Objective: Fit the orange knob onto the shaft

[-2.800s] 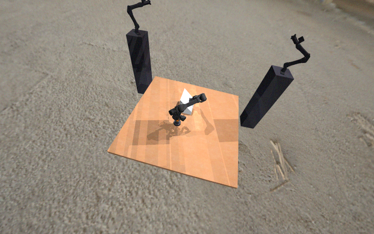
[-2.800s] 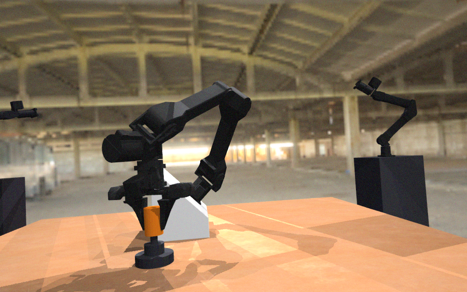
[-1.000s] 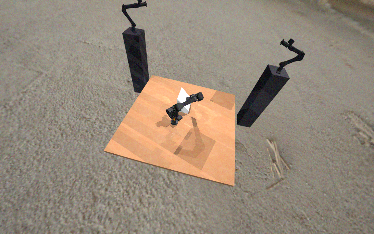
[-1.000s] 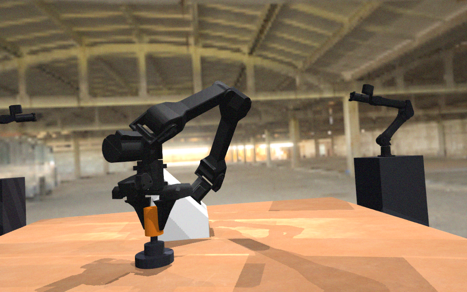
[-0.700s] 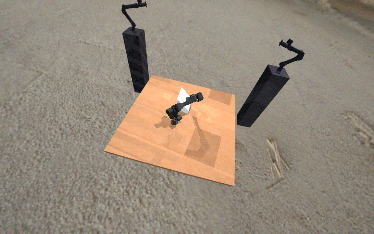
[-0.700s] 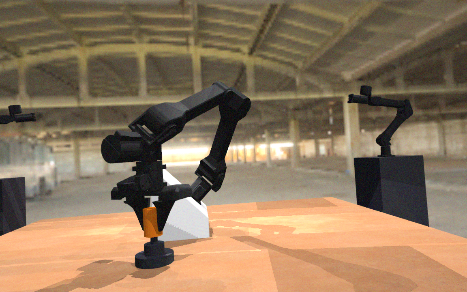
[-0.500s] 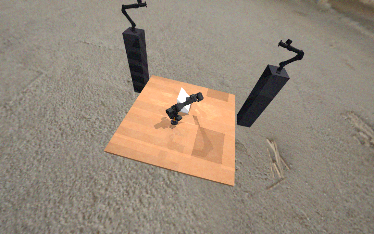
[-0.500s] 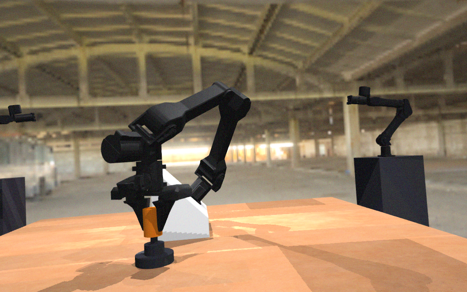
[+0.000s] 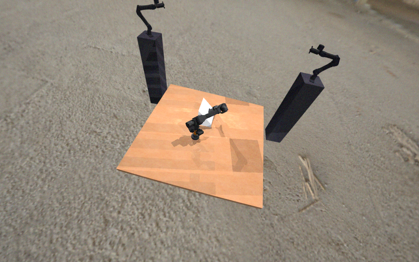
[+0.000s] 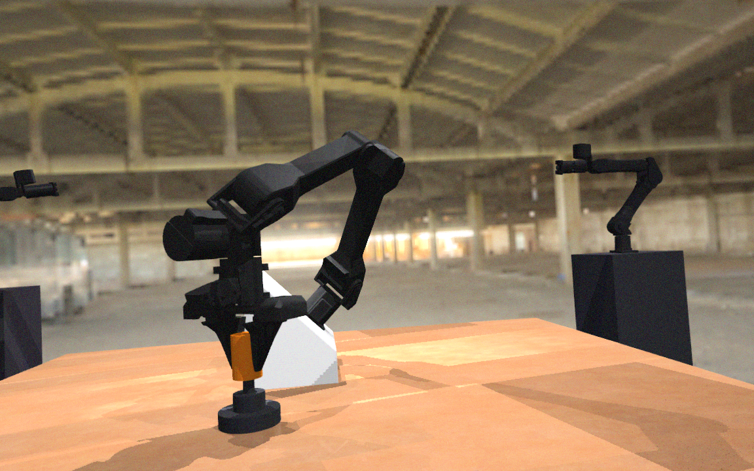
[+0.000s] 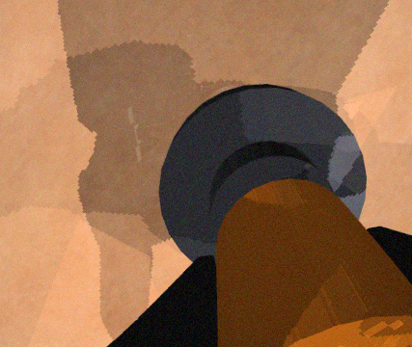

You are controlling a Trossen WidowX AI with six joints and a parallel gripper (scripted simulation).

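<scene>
Now: gripper tip 20 mm below the knob. Round my gripper tip: pedestal 40 mm below.
</scene>
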